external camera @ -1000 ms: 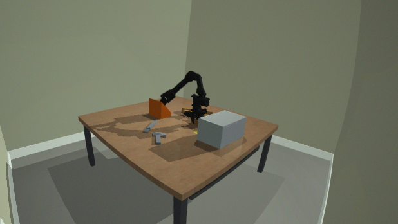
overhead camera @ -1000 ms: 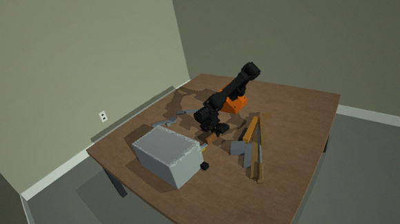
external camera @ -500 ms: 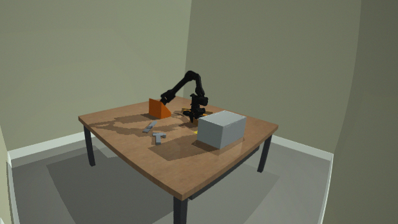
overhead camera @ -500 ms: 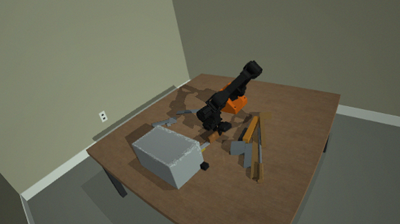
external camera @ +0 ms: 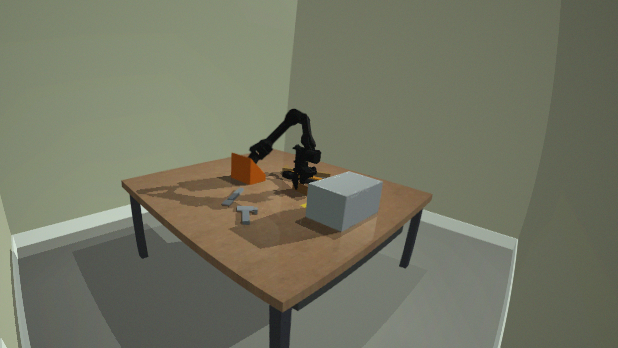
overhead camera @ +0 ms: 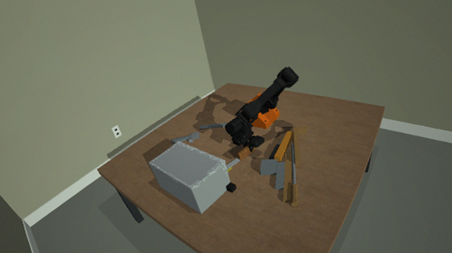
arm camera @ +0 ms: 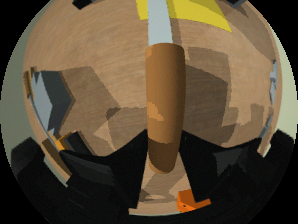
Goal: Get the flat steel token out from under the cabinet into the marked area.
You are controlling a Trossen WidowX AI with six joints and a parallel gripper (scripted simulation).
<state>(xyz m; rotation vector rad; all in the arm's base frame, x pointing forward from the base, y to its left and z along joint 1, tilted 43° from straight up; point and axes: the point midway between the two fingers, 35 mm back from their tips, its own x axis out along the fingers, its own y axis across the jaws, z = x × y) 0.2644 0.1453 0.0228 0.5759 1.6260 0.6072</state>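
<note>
The orange bar lies 140 mm to the left of my gripper tip, 120 mm behind it and 10 mm above it. Also, from my gripper tip: grey block 180 mm to the left, 50 mm ahead, 10 mm above; then wooden stick 270 mm to the left, 40 mm ahead; then grey t-piece 400 mm to the right, 100 mm ahead.
</note>
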